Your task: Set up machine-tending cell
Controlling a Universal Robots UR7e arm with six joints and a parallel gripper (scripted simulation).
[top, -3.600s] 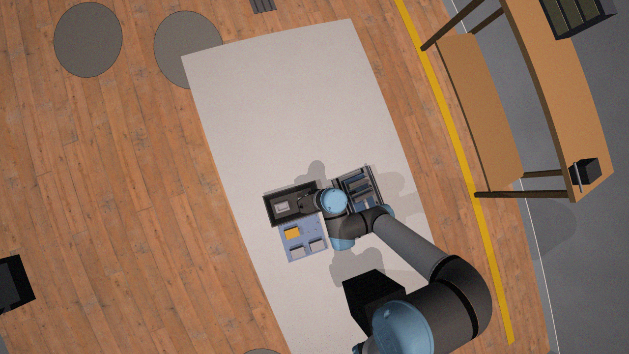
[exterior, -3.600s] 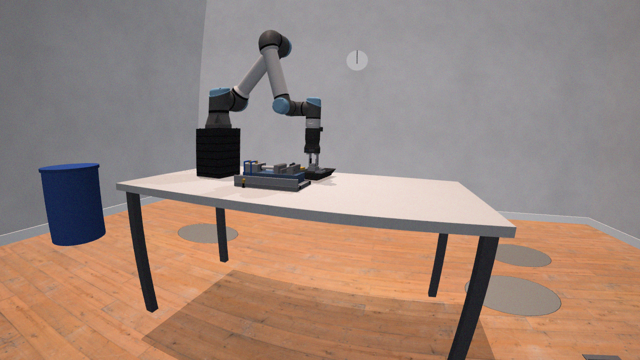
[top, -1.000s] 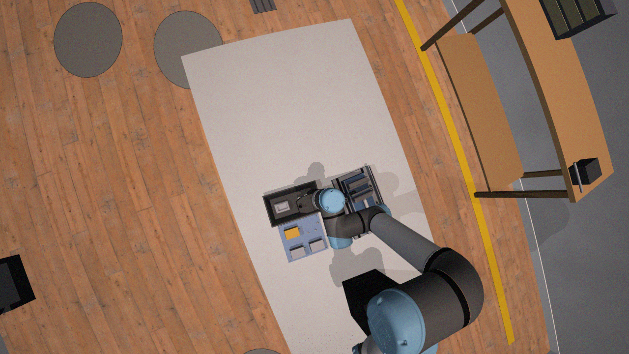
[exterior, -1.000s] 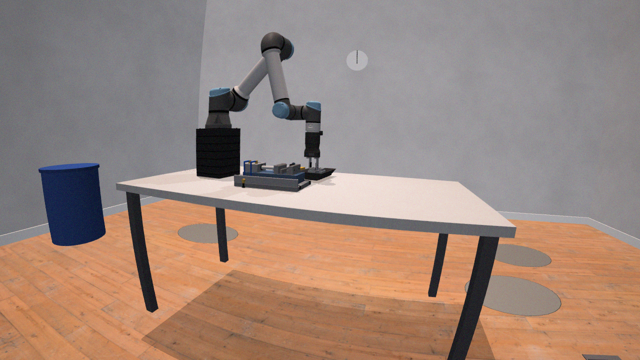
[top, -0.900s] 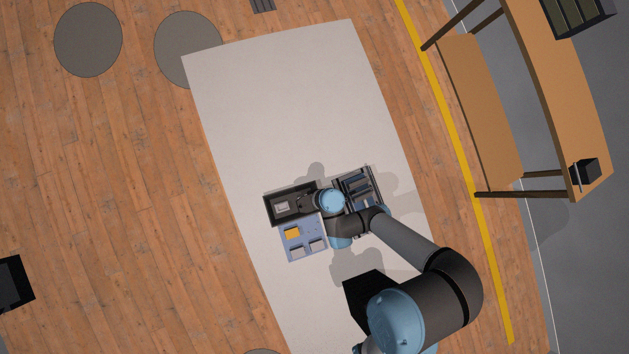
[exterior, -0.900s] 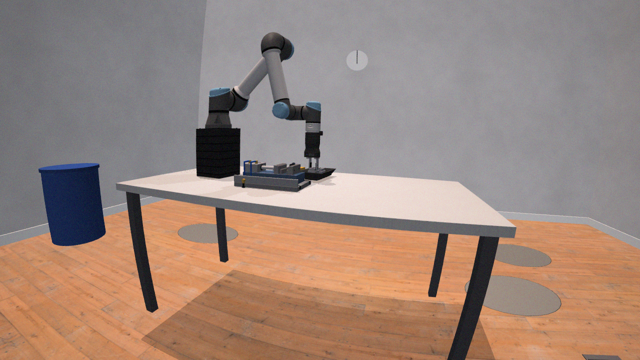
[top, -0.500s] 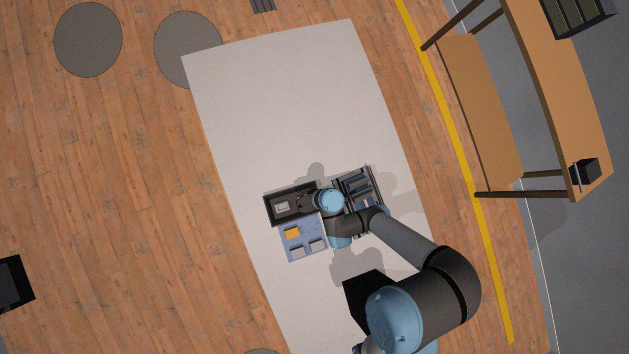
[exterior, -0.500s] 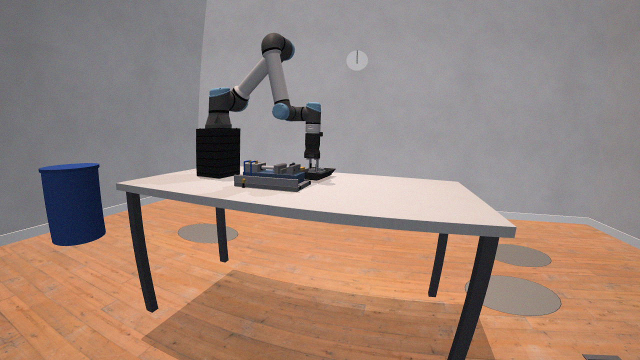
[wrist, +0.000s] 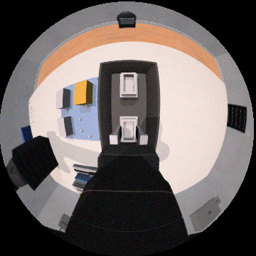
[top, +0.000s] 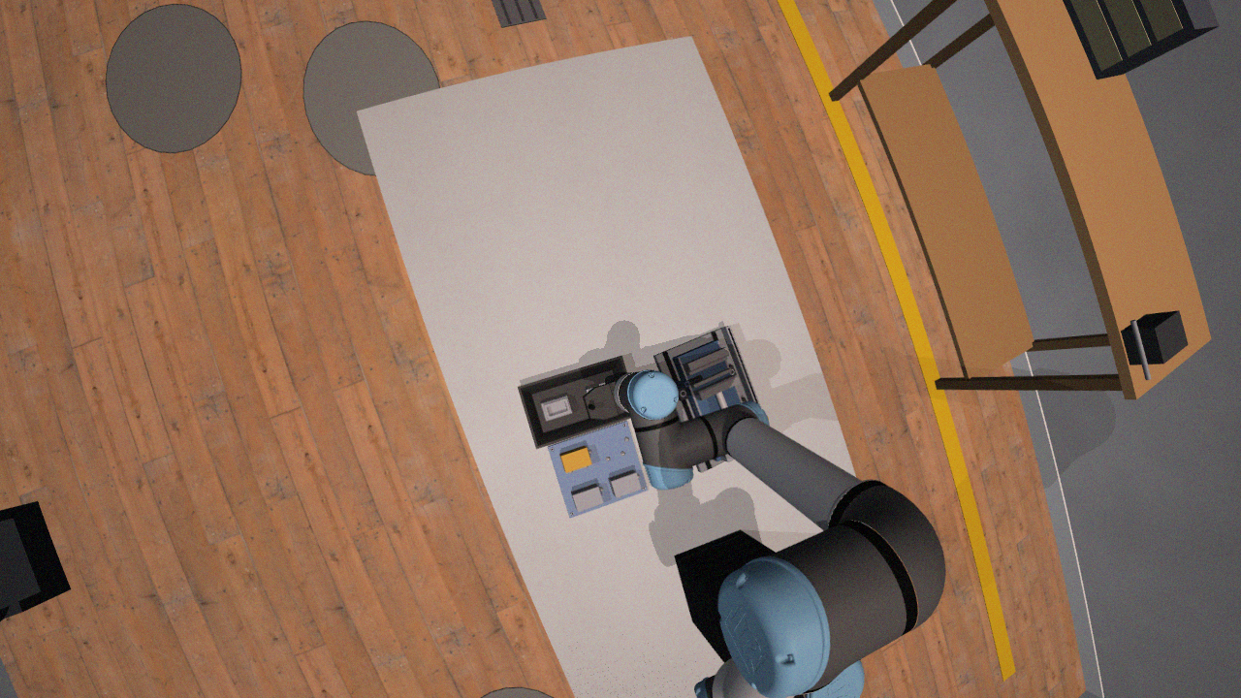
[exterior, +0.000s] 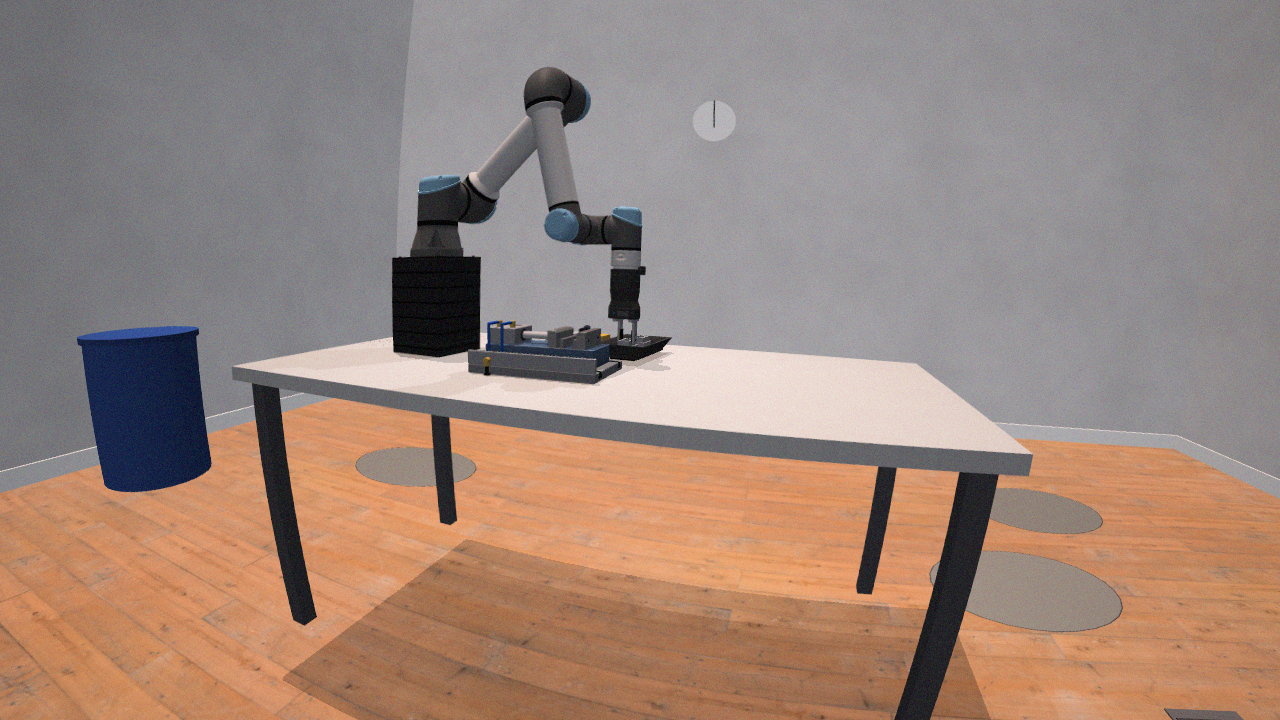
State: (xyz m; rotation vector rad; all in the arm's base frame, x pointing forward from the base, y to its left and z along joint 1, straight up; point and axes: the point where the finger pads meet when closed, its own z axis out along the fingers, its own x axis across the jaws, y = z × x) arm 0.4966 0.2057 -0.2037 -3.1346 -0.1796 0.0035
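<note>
Right now the brass blank is 13 cm behind my hand, 8 cm to the left of it and 3 cm below it. Also, from my hand: vise (6 cm behind, 26 cm to the right, 2 cm below).
</note>
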